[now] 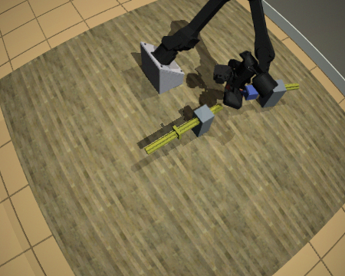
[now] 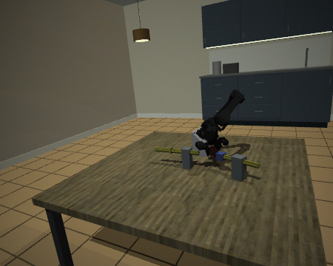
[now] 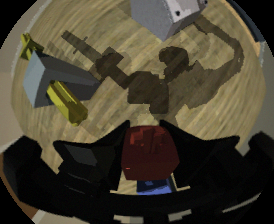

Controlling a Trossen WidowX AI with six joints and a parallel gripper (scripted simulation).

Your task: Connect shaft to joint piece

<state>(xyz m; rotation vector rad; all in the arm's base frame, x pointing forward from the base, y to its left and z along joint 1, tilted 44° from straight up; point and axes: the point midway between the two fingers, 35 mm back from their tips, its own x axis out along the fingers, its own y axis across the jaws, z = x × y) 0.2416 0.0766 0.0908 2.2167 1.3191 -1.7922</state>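
Now: gripper tip 3 cm below the red joint piece, 2 cm short of it and 1 cm to the right of it.
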